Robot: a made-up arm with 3 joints. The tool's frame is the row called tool.
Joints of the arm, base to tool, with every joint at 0 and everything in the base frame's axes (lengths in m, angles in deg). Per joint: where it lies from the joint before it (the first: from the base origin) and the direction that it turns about. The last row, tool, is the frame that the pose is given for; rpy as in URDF.
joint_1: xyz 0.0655 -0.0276 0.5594 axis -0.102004 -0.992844 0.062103
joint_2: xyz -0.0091 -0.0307 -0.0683 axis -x
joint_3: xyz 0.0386 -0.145 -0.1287 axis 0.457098 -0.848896 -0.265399
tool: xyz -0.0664 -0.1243 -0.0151 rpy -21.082 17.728 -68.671
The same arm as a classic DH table. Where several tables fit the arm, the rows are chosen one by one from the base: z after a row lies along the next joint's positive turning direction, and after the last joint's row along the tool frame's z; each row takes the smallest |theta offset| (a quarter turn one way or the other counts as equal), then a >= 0, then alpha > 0; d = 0 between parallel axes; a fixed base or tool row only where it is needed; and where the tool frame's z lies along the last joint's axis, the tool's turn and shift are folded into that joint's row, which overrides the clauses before.
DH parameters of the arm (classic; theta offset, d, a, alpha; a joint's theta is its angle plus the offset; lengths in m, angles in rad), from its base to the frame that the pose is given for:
base (fixed): -0.1024 0.5581 0.068 1.5087
joint_1: -1.5644 0.0473 0.0701 1.4686
joint_2: -0.3655 0.0587 0.0796 -2.0455
joint_3: 1.0994 0.2805 -0.1131 -1.4926
tool (fixed): -1.6665 -0.0323 0 0

